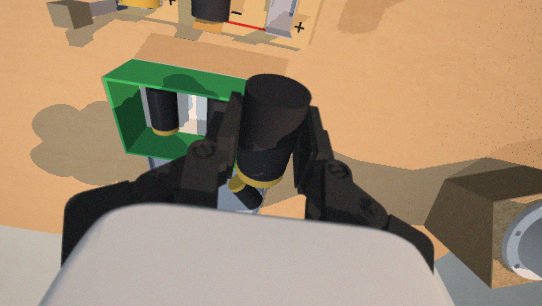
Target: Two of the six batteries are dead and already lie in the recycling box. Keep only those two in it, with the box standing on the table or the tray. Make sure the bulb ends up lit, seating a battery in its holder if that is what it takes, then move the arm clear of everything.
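Places are measured from the arm's base along level axes (x ahead, y down, z left), in centimetres.
Where they show: gripper, fingertip midpoint: (270, 119).
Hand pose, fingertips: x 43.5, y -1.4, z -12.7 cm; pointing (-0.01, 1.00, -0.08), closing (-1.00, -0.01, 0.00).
Each offset is from my fingertips to the centre of the thing. "pt": to the spot under its first point. Level surfaces: height alone.
My gripper (270, 119) is shut on a black battery @[dx +0.0, dy -0.6, dz +0.7 cm] (274, 120) with a gold band at its lower end and holds it raised beside the right part of the green box @[dx +8.6, dy +11.5, dz +8.5 cm] (185, 80). In the box a black battery @[dx +12.2, dy +12.5, dz +8.5 cm] (164, 110) with a gold end lies at the left; a dark shape beside my left finger is partly hidden. A smaller-looking black battery @[dx +0.0, dy +12.5, dz +22.9 cm] (247, 194) with a gold end lies on a grey surface below the held one. At the top, the holder board @[dy +14.5 cm] (245, 37) carries a dark battery @[pt dx +5.8, dy +10.0, dz -3.6 cm] (211, 10) and a grey metal holder @[pt dx -0.4, dy +13.4, dz -3.6 cm] (281, 19). The bulb cannot be made out.
A wooden block (465, 220) with a round grey metal ring (517, 240) stands at the right. A yellow part @[pt dx +12.0, dy +10.1, dz -3.3 cm] (139, 2) shows at the top edge, and a small brown block @[pt dx +14.7, dy +5.4, dz -2.5 cm] (70, 15) on a grey bar is at the top left. The wooden table @[dy +14.5 cm] (400, 100) lies beneath.
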